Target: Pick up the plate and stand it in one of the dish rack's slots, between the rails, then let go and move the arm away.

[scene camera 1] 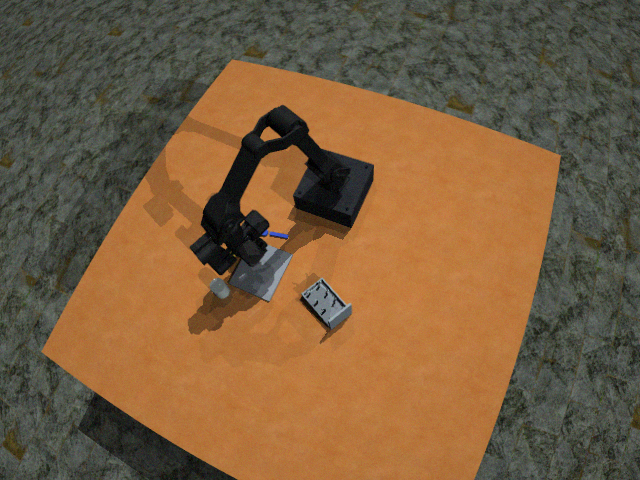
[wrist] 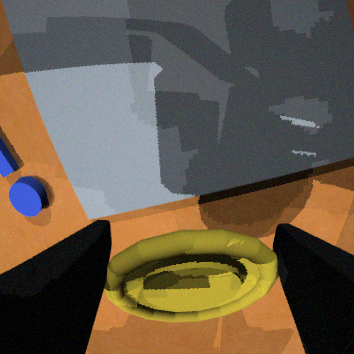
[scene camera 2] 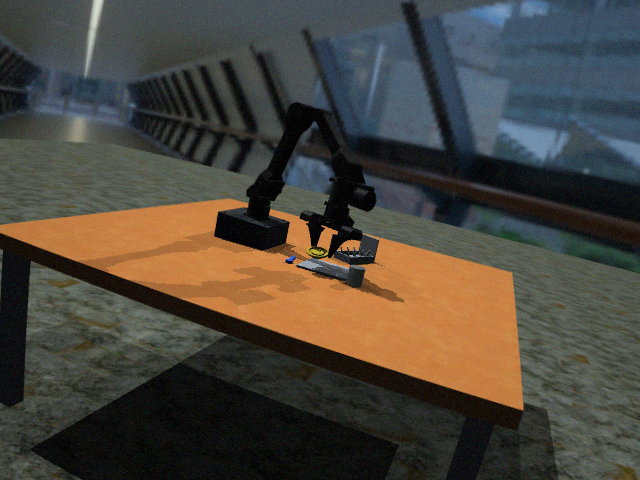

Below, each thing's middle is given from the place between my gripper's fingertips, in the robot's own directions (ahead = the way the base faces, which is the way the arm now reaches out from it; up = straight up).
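Distances from my hand: grey dish rack [scene camera 1: 320, 296], 1 cm below, 1 cm behind, 27 cm to the left; grey mat [scene camera 1: 261, 280], 5 cm below, 5 cm to the left; yellow plate [wrist: 189, 274], 2 cm to the right.
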